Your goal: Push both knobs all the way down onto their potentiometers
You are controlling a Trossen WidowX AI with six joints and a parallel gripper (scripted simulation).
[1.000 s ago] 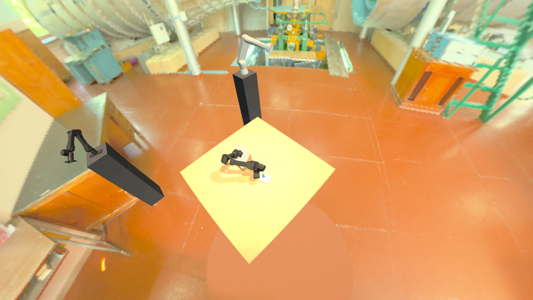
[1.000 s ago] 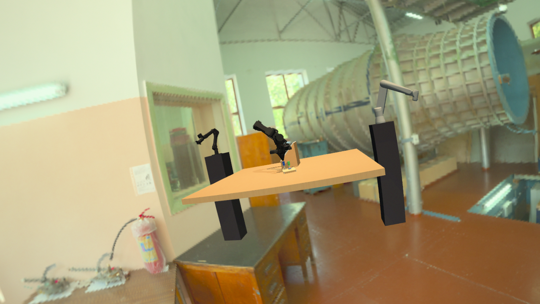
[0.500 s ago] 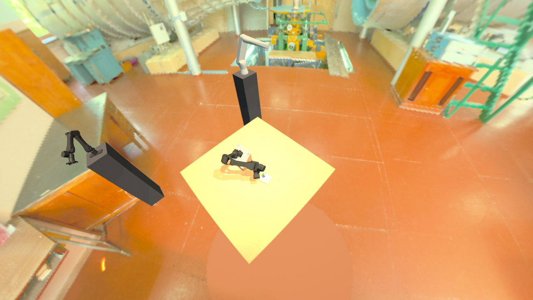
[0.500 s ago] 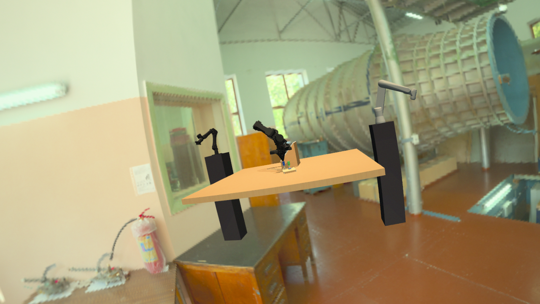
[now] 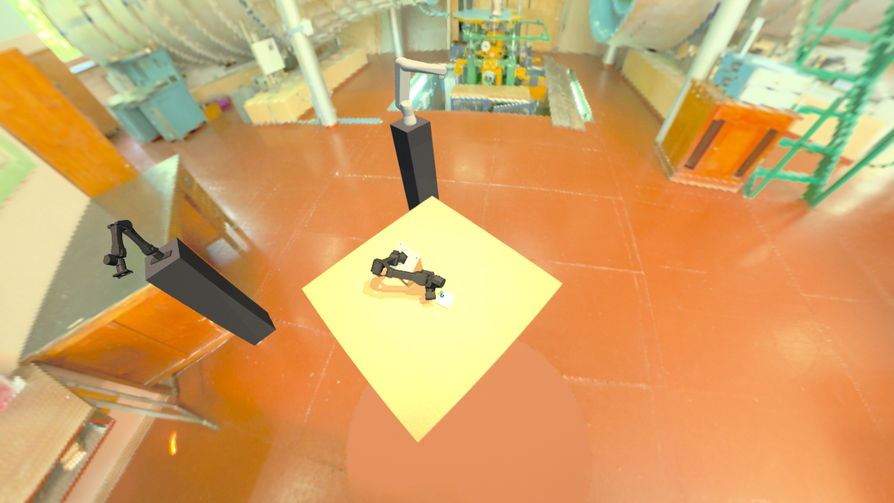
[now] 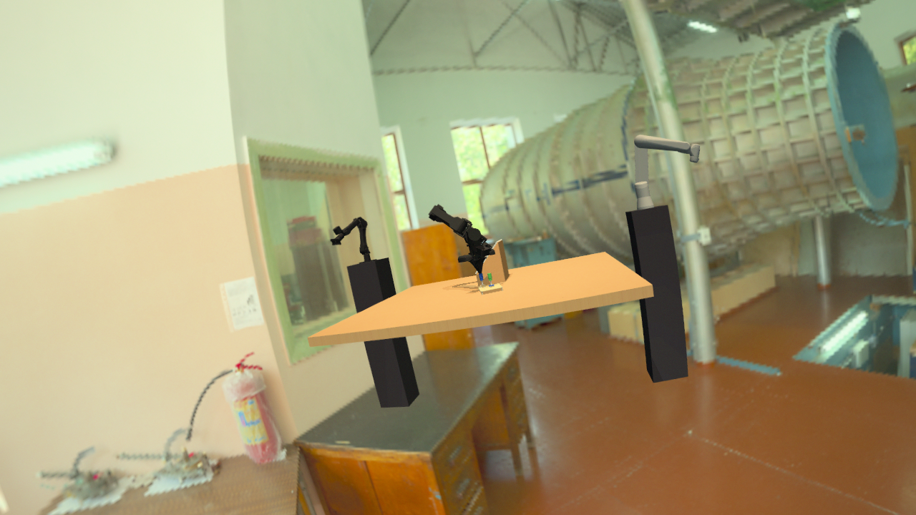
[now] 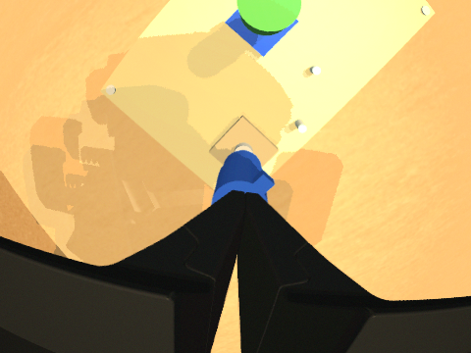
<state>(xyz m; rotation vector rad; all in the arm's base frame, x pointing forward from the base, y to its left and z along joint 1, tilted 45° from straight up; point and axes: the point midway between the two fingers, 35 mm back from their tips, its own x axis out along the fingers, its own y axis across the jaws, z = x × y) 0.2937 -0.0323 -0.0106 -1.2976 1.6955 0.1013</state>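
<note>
Right now my gripper tip is 10 mm above the blue knob. From my gripper tip the other things lie so: green knob 50 mm to the left, 40 mm ahead, 20 mm below.
</note>
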